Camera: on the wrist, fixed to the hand. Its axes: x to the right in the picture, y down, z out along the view.
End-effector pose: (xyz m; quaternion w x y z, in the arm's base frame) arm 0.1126 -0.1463 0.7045 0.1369 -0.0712 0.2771 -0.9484
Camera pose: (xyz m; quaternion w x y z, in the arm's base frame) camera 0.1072 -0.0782 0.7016 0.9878 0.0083 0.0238 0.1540
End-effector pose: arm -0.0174 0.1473 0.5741 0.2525 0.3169 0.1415 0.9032
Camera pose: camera -0.0115 0.1808 0.5148 0.8332 -0.3832 0.3689 -0.1510
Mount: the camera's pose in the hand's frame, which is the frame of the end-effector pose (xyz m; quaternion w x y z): -0.0154 -0.0547 -0.0380 0.0048 -0.0062 0.2735 -0.9619
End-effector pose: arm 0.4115 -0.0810 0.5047 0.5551 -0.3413 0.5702 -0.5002
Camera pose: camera 0.3677 -0.0738 0.5567 0.6365 0.4167 0.1706 0.6261
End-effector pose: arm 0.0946 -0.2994 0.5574 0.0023 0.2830 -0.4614 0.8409
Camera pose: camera 0.1040 -0.2345 0.5767 0.9367 0.2152 0.2654 0.0764
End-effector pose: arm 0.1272 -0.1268 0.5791 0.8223 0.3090 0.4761 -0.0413
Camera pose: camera 0.0702 -0.1535 0.5524 0.1641 0.4502 -0.5246 0.7037
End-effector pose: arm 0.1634 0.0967 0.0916 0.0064 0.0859 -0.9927 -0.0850
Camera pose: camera 0.1889 0.0399 0.1198 0.1903 0.9784 0.0801 0.0108
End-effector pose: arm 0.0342 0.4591 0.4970 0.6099 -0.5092 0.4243 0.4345
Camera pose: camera 0.0799 0.4143 0.5210 0.3016 -0.5331 -0.3236 -0.7211
